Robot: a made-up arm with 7 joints. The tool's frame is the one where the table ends. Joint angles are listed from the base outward.
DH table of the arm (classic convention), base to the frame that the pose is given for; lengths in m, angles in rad. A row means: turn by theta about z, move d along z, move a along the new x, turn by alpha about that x. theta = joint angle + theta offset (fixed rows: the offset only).
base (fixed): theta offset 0; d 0; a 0; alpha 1.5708
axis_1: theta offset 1.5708; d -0.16; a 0; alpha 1.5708
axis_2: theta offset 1.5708; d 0; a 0; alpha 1.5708
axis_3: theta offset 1.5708; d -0.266; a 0; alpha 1.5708
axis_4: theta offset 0; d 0; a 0; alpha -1.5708
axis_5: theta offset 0; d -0.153; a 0; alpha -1.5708
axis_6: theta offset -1.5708; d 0; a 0; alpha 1.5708
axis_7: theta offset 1.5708; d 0; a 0; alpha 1.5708
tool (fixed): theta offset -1.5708; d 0; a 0; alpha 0
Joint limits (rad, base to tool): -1.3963..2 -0.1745..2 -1.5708..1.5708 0..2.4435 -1.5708..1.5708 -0.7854..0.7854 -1.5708..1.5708
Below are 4 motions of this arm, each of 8 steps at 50 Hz.
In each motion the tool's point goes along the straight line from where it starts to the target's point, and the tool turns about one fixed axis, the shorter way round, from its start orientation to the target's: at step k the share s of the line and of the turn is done. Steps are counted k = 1, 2, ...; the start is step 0. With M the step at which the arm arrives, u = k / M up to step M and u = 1 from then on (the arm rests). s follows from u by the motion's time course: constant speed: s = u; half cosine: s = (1 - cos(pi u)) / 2; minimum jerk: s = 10 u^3 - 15 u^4 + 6 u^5.
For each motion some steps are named. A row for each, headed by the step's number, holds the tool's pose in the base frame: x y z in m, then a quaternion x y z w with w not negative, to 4 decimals.
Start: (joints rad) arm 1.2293 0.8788 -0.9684 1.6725 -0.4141 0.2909 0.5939
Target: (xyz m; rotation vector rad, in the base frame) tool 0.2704 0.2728 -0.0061 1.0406 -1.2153 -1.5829
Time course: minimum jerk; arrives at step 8
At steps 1, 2, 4, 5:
1: 0.2705 0.2728 -0.0046 0.3970 -0.4961 -0.6490 0.4185
2: 0.2705 0.2728 -0.0048 0.3988 -0.4953 -0.6477 0.4196
4: 0.2704 0.2728 -0.0053 0.4070 -0.4918 -0.6420 0.4247
5: 0.2704 0.2728 -0.0057 0.4116 -0.4898 -0.6387 0.4275

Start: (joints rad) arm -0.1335 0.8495 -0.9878 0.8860 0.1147 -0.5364 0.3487
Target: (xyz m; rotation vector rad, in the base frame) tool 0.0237 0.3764 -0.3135 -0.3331 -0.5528 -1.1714
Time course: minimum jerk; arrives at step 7
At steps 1, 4, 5, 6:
1: 0.0229 0.3673 -0.3196 -0.1738 -0.2454 -0.5651 0.7683
4: 0.0234 0.3730 -0.3158 -0.1617 -0.2522 -0.5514 0.7786
5: 0.0236 0.3751 -0.3144 -0.1573 -0.2547 -0.5463 0.7823
6: 0.0237 0.3762 -0.3136 -0.1549 -0.2560 -0.5435 0.7842

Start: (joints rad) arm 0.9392 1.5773 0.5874 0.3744 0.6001 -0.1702 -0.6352
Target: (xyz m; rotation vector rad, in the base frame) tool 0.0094 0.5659 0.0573 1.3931 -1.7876 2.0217
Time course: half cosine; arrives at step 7
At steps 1, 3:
1: 0.0008 0.5681 0.0575 0.4826 -0.5680 0.6635 0.0657
3: 0.0039 0.5673 0.0574 0.4739 -0.5751 0.6640 0.0609

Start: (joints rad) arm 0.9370 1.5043 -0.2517 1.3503 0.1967 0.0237 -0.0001
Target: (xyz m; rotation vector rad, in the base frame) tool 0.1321 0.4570 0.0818 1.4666 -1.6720 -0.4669
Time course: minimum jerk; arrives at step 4
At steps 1, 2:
1: 0.1316 0.4564 0.0827 0.5828 -0.6781 -0.1839 0.4083
2: 0.1318 0.4567 0.0823 0.5839 -0.6734 -0.1850 0.4139

